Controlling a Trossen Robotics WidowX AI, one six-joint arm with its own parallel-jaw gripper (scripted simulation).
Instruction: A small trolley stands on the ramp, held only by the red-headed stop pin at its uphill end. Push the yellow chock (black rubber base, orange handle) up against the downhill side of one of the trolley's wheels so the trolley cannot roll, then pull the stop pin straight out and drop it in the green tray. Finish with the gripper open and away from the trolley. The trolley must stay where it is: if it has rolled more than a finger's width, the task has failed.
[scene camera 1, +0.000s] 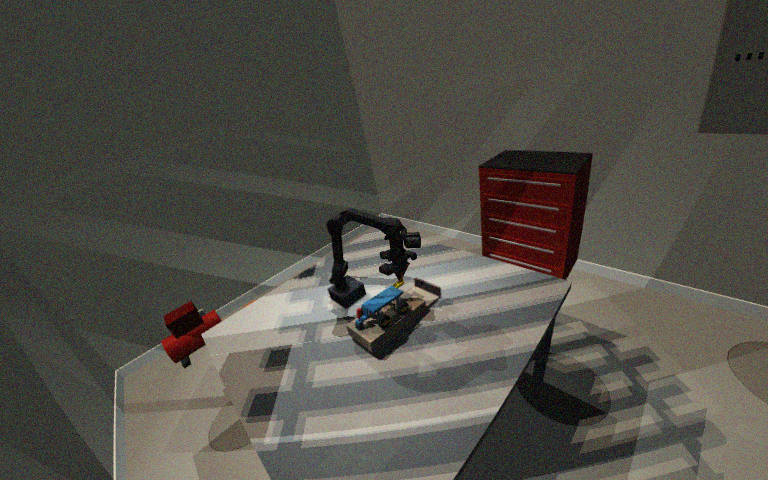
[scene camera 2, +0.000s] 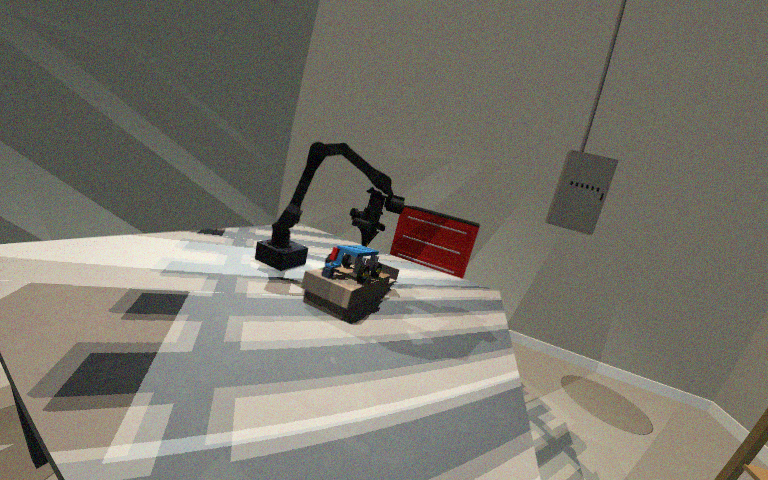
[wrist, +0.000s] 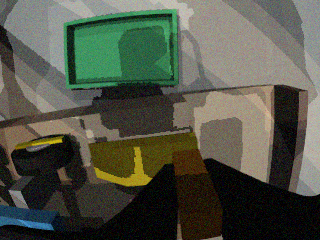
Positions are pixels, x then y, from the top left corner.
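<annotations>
The gripper is visible in scene camera 1, in the wrist view and in scene camera 2 (364, 246). On the gripper, (wrist: 245, 200) and (scene camera 1: 399, 267) are the same spot. The scene includes a ramp, on which (wrist: 82, 198) and (scene camera 1: 396, 307) are likewise the same spot.
</annotations>
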